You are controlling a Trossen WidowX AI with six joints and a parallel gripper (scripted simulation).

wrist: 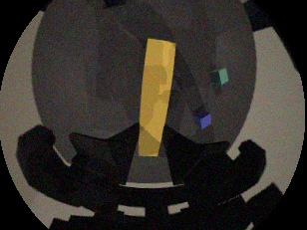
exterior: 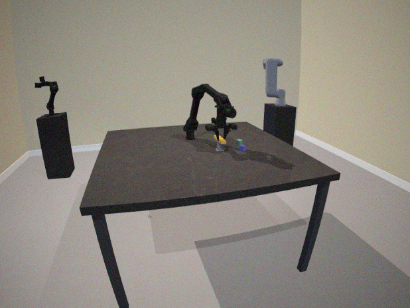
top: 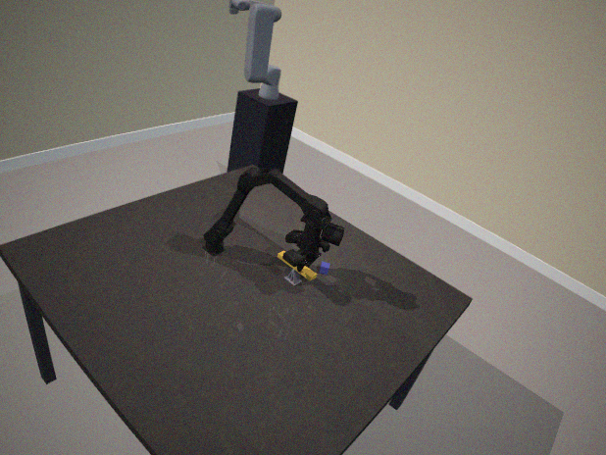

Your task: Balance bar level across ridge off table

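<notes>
Right now my gripper tip is 3 cm past the bar. From my gripper tip the other things lie so: blue cube (14 cm to the left, 5 cm below, 1 cm ahead); green cube (17 cm to the left, 11 cm behind, 5 cm below).
</notes>
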